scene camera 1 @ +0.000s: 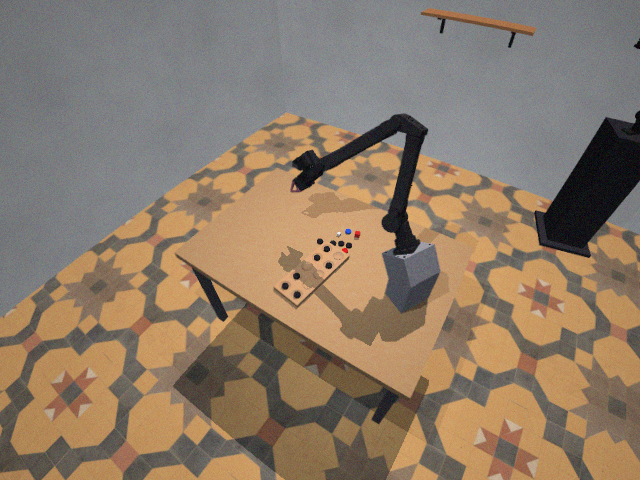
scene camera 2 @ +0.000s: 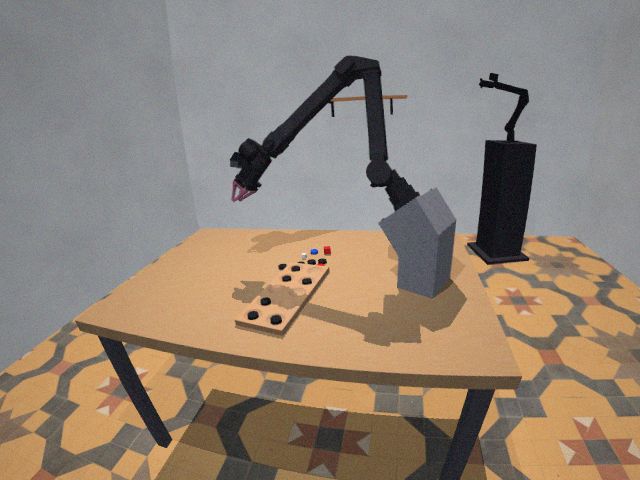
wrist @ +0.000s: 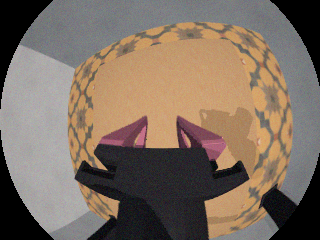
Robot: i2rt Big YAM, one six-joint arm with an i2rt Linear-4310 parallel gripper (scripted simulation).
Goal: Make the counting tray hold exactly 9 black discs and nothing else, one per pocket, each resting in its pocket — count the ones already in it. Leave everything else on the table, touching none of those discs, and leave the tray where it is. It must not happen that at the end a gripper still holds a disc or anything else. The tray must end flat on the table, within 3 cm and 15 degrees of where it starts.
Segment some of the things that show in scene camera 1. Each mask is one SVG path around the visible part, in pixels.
A wooden counting tray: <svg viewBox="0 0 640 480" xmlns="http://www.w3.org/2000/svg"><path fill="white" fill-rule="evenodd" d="M347 253L325 241L273 287L292 304L299 307L349 258Z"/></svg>
